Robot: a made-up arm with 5 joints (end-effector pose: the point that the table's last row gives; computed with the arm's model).
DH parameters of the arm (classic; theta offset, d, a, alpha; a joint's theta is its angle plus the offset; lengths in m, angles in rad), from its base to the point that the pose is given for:
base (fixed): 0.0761 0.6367 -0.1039 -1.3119
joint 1: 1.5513 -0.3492 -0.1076 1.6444
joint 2: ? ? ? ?
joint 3: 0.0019 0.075 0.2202 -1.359
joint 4: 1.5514 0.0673 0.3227 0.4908
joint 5: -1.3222 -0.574 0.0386 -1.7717
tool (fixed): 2.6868 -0.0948 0 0
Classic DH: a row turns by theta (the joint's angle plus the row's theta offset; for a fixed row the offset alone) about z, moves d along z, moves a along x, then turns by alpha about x.
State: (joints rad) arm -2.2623 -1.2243 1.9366 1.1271 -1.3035
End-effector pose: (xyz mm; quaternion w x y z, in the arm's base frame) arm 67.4 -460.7 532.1 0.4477 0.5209 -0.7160 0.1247
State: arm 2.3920 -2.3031 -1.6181 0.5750 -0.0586
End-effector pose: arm -221.5 159.1 893.8 0.3938 -0.6864 -0.0044 -0.6113
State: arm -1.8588 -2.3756 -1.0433 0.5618 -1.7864
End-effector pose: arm 166.9 147.7 786.1 0.6300 -0.2136 -0.1356 0.7342
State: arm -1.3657 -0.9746 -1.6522 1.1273 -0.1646
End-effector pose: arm -598.7 197.3 678.5 0.1162 -0.8558 -0.4408 0.2445
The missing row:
joint 2: 0.033 -0.0205 -0.2379 -1.7168
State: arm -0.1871 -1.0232 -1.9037 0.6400 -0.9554
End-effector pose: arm -442.1 -36.7 1060.8 0.1419 0.1356 0.2789 -0.9400
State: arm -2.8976 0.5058 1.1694 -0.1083 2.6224
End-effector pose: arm -145.5 -743.9 634.7 0.6468 -0.4875 -0.5652 -0.1567
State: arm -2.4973 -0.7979 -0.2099 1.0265 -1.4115
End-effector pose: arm -593.2 58.5 603.0 0.1402 -0.4843 -0.6639 0.5523
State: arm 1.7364 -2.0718 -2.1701 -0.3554 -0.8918
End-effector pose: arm 52.1 270.4 766.4 0.5693 -0.8165 -0.0455 -0.0841
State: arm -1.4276 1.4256 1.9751 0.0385 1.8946
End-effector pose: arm 228.1 -241.1 426.7 0.4076 -0.2690 -0.1232 0.8639
